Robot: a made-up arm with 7 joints.
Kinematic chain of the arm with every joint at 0, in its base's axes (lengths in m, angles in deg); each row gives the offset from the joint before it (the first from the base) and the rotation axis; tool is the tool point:
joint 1: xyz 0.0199 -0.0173 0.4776 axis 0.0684 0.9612 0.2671
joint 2: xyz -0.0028 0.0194 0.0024 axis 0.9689 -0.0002 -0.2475
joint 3: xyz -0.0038 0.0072 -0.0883 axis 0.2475 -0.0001 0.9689
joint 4: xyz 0.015 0.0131 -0.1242 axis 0.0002 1 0
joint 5: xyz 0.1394 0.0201 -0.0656 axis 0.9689 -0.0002 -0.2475
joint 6: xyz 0.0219 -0.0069 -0.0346 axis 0.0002 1 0
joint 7: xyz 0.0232 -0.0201 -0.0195 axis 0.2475 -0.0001 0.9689
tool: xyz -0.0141 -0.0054 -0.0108
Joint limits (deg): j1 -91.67..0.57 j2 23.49..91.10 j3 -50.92..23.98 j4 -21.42..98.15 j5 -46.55..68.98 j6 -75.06..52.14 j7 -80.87..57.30
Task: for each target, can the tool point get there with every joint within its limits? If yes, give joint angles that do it. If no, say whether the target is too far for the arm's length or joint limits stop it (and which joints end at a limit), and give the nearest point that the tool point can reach.
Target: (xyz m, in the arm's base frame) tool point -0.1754 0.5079 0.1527
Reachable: no: too far | nearest point -0.0723 0.3480 0.2450 | short by 0.211 m
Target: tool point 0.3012 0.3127 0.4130
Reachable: yes | joints -37.88 69.45 -1.30 46.36 -36.55 -36.77 8.04
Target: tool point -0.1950 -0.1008 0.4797
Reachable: no: joint limits stop it (at a limit: joint 1, joint 2, joint 3, joint 4, joint 5, joint 6) | nearest point 0.0797 -0.1000 0.2131 | short by 0.383 m
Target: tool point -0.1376 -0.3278 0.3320
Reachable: no: joint limits stop it (at a limit: joint 1, joint 2, joint 3, joint 4, joint 5, joint 7) | nearest point 0.0874 -0.1140 0.2106 | short by 0.333 m
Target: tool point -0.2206 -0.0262 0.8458
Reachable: no: joint limits stop it (at a limit: joint 1, joint 2, joint 3, joint 4, joint 5, joint 7) | nearest point -0.0281 0.1467 0.7843 | short by 0.266 m
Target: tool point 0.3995 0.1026 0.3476
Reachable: yes | joints -51.86 42.94 -30.24 16.34 17.61 20.81 36.36
